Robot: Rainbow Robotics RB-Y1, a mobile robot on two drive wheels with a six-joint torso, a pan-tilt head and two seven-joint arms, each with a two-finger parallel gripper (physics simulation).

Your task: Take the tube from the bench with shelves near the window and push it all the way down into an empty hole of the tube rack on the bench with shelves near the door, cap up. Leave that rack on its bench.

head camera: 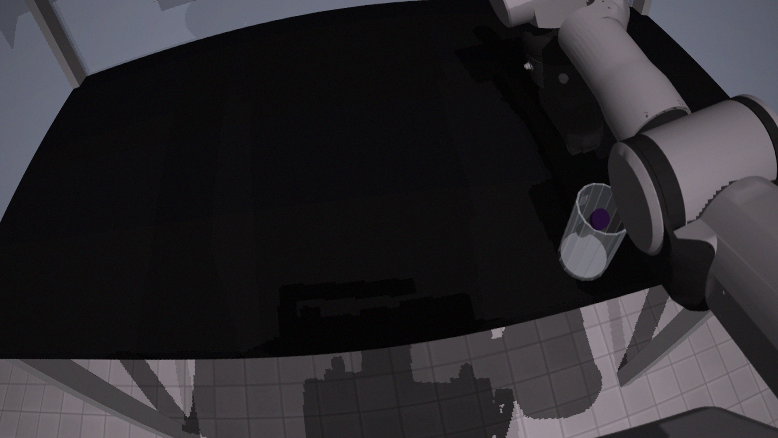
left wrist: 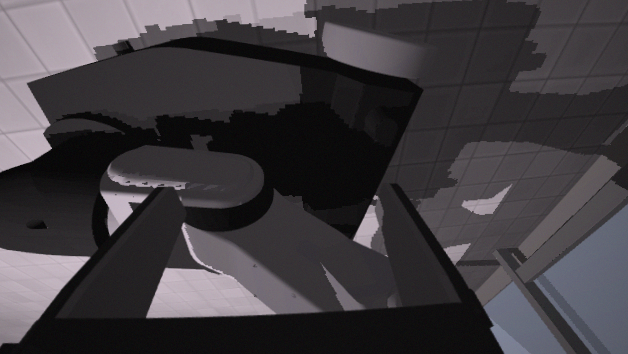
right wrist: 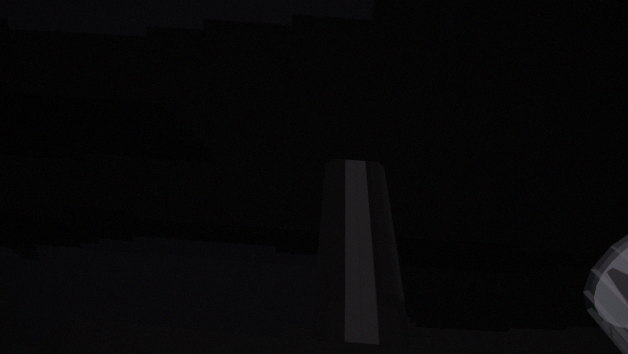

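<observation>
A purple cap [head camera: 599,219] shows inside the rim of a clear beaker [head camera: 583,255] [right wrist: 612,300], which stands on the right part of the black bench top [head camera: 326,163]. The body of the tube under the cap is hard to make out. My right gripper [head camera: 583,147] [right wrist: 352,181] points down over the bench, behind the beaker in the head view; its fingers are shut together with nothing between them. In the right wrist view the beaker is cut off at the right edge, apart from the fingers. My left gripper [left wrist: 281,198] is open and empty. The tube rack does not show.
My right arm [head camera: 713,141] reaches over the bench's right side, close beside the beaker. A grey post [head camera: 60,48] stands at the bench's back left corner. Tiled floor [head camera: 446,359] lies below the front edge. Parts of the robot's own body [left wrist: 185,175] show beyond the left fingers.
</observation>
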